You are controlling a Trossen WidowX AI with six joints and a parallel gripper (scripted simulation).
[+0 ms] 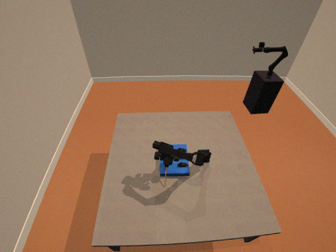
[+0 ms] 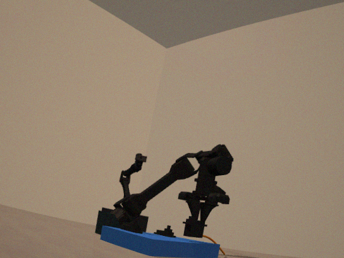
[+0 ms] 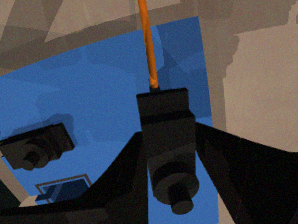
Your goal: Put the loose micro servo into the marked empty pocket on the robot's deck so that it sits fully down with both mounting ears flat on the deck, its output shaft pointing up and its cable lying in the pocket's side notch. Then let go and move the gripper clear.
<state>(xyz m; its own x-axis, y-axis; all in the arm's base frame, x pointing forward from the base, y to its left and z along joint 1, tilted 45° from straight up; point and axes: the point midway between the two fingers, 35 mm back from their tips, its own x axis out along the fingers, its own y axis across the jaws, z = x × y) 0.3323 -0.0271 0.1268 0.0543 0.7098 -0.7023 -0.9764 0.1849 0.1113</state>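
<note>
Now: gripper tip 90 mm above the blue deck, 80 mm to the left of it and 30 mm past it.
</note>
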